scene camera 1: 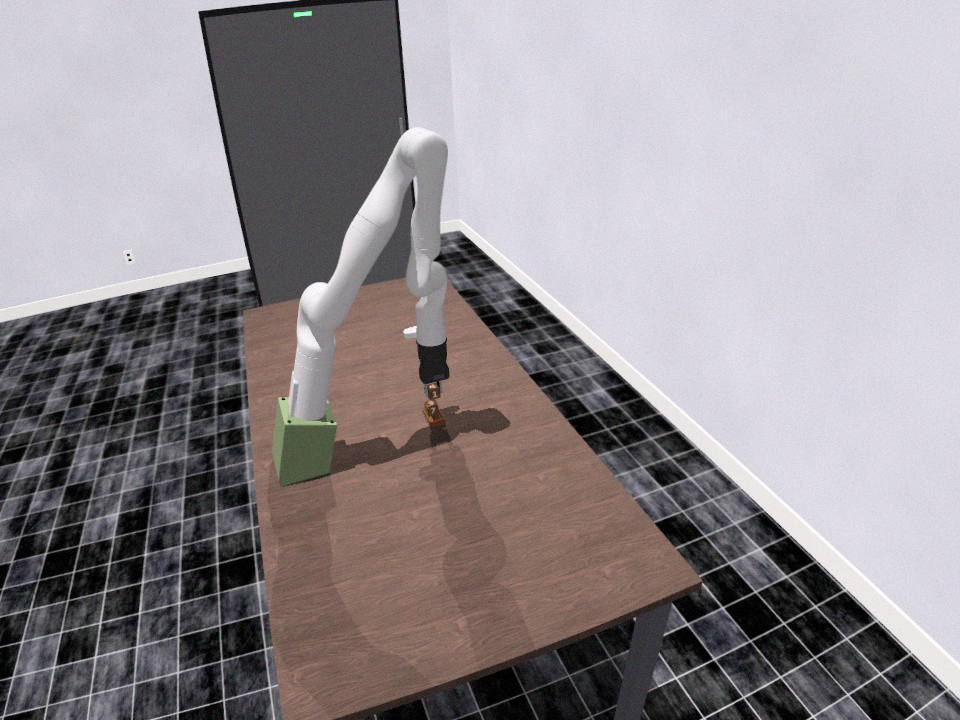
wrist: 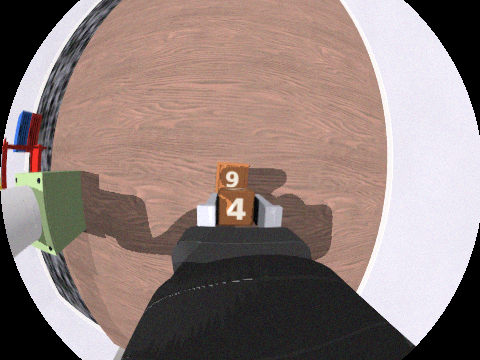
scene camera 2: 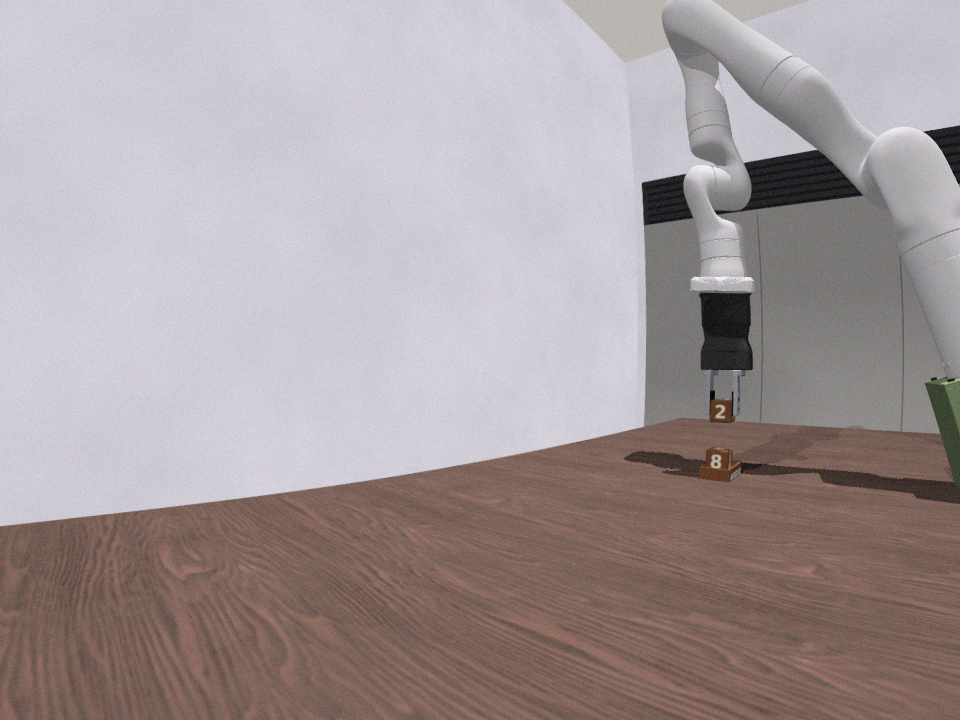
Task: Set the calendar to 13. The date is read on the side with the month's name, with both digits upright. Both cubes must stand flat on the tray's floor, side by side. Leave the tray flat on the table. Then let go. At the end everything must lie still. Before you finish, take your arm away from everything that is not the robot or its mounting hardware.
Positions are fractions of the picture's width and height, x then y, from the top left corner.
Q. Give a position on a brown number cube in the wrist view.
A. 0.49,0.57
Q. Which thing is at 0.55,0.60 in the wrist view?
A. The gripper.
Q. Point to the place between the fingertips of the gripper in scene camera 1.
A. At 0.45,0.55
